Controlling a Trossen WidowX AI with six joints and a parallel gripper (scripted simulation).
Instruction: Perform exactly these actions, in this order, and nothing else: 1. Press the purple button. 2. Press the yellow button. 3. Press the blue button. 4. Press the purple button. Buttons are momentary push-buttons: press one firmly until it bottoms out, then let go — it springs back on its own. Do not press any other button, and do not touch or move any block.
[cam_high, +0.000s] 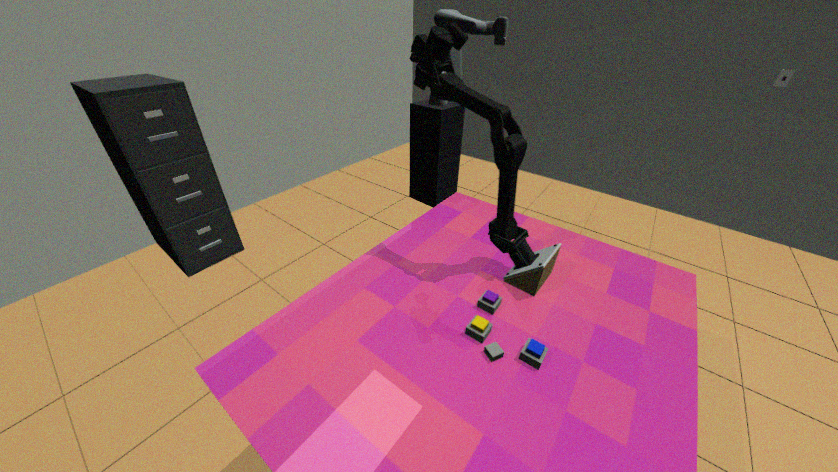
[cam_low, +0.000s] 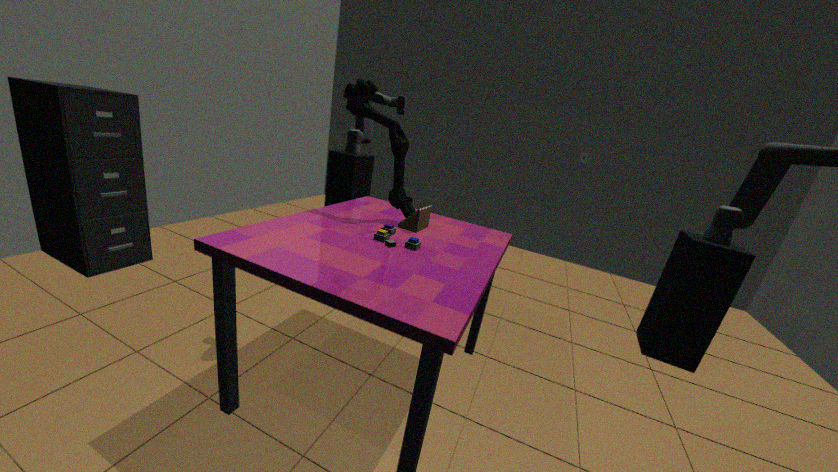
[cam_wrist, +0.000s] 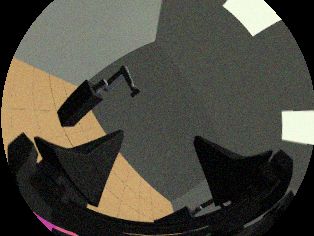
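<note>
Right now the purple button is 34 cm ahead of my gripper tip, 43 cm to the left of it and 54 cm below it. Also, from my gripper tip: yellow button: 43 cm ahead, 46 cm to the left, 54 cm below; blue button: 41 cm ahead, 59 cm to the left, 54 cm below; small grey block: 46 cm ahead, 52 cm to the left, 56 cm below.
</note>
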